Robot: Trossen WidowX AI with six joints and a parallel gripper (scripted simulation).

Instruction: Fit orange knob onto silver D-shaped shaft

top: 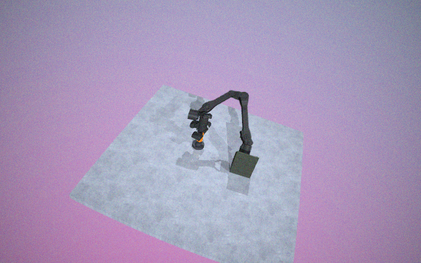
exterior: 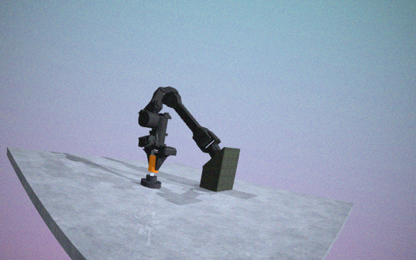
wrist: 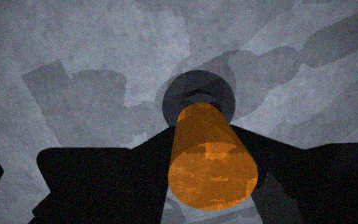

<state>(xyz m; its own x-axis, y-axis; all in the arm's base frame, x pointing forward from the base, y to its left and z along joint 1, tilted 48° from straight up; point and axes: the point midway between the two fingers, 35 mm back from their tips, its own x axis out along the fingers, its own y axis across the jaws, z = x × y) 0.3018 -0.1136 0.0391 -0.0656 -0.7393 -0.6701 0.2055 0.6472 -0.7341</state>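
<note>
Now: gripper tip 40 mm below the orange knob. The rest, counted from my gripper tip: round pedestal (40 mm below).
</note>
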